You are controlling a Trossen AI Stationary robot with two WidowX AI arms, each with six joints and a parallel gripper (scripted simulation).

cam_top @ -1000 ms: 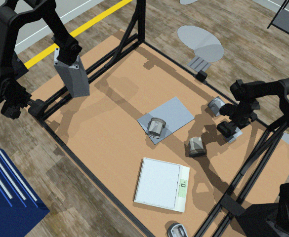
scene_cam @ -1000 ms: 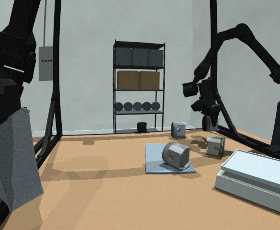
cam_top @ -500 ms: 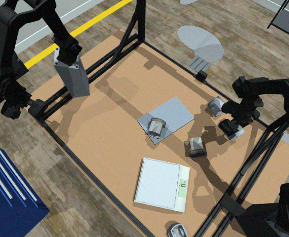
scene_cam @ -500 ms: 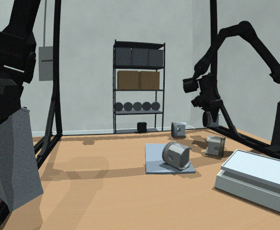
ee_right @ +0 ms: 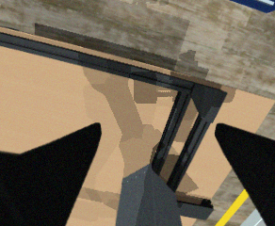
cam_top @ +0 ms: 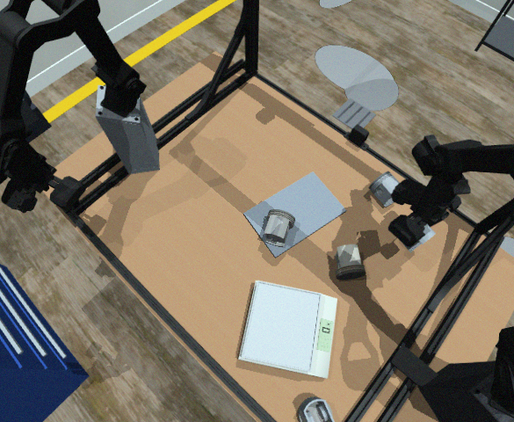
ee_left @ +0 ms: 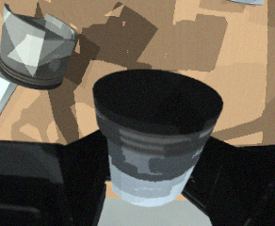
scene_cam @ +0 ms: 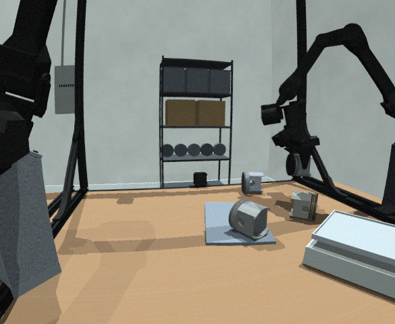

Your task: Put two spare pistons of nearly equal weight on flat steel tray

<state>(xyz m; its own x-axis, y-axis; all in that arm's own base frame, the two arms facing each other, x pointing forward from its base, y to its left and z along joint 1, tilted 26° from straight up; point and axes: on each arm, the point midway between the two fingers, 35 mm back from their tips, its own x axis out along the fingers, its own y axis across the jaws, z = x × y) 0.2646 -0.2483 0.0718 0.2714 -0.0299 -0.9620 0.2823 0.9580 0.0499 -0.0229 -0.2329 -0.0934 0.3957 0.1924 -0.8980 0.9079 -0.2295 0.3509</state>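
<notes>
The flat steel tray is 90 mm ahead of my left hand, 270 mm to the right of it and 140 mm below it.
</notes>
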